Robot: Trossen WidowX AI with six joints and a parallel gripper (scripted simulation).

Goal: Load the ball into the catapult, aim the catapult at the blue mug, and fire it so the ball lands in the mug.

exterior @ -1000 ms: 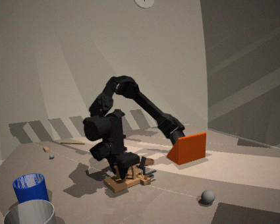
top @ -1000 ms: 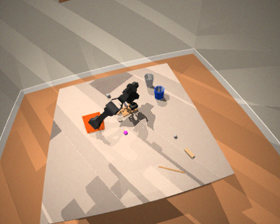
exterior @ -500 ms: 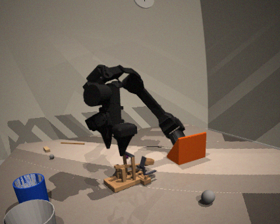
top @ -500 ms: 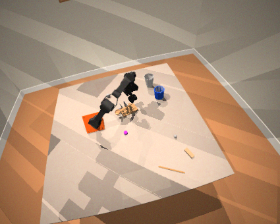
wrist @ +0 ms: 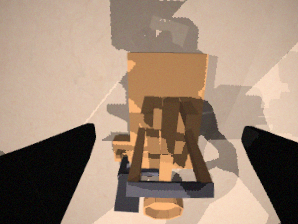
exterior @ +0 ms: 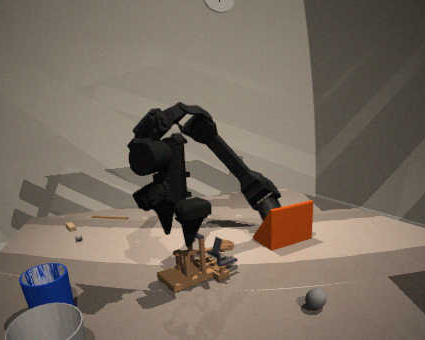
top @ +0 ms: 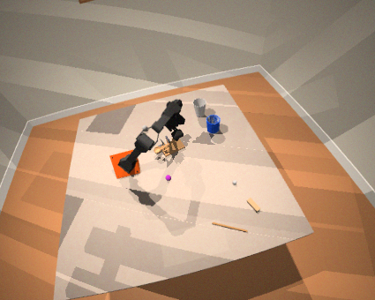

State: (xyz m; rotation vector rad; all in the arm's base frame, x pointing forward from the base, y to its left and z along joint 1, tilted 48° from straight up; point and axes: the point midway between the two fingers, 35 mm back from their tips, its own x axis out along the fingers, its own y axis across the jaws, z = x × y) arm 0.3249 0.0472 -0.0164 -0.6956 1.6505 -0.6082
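Right now my gripper tip is 4 cm past the catapult frame, 2 cm above it and 1 cm to the left of it. Round my gripper tip: purple ball (21 cm to the right, 13 cm behind, 9 cm below); blue mug (28 cm ahead, 7 cm below, 3 cm to the left); wooden catapult (7 cm behind, 5 cm below).
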